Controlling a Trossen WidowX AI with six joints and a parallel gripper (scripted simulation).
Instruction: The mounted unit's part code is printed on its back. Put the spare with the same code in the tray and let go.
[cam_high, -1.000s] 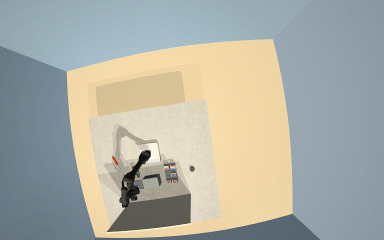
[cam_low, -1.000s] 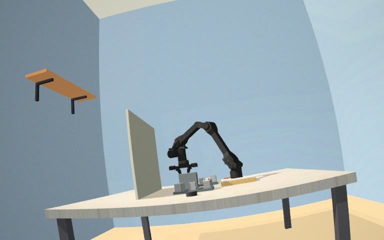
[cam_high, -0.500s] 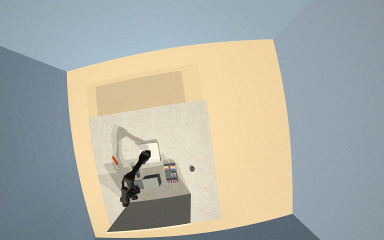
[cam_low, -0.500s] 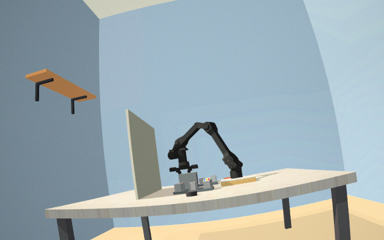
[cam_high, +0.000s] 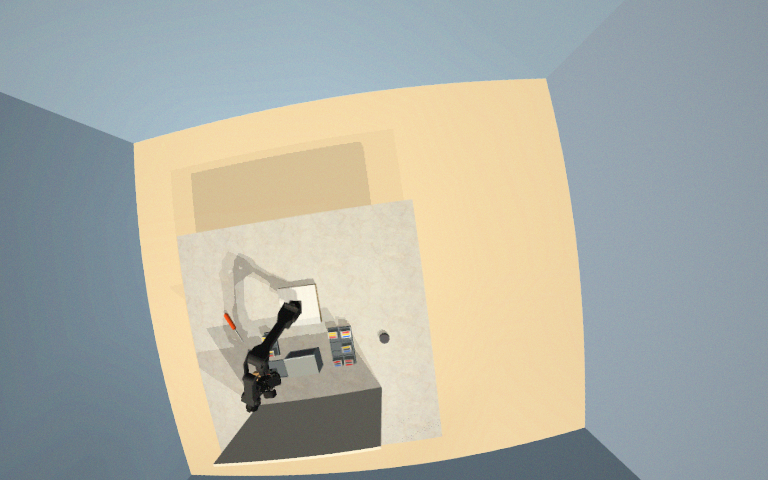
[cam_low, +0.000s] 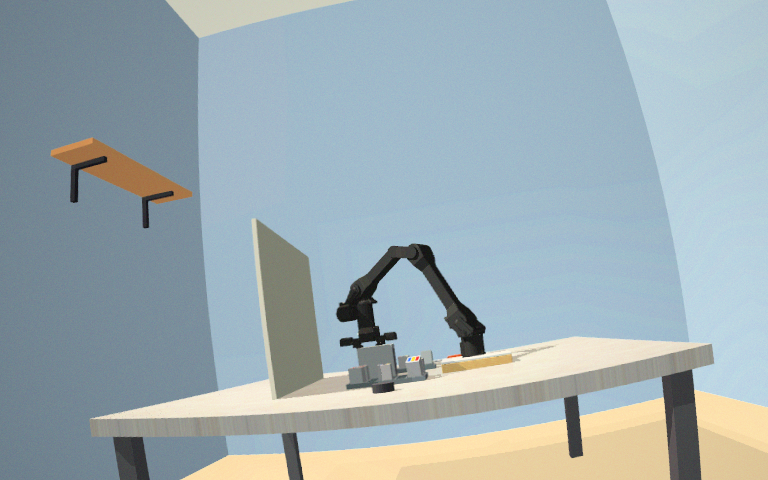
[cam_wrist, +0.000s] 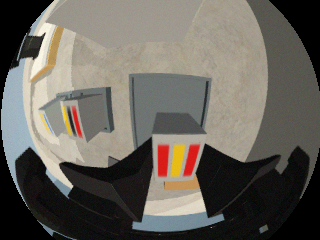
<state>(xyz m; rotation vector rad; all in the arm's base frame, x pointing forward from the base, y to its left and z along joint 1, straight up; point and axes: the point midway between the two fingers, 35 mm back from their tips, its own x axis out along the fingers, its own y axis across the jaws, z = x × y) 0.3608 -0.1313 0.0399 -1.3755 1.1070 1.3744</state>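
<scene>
The grey spare is 2 cm above my gripper tip. From my gripper tip the other things lie so: grey mounted unit 19 cm to the left, 8 cm behind, 2 cm above; tall upright panel 23 cm to the left, 19 cm above, 15 cm ahead.
</scene>
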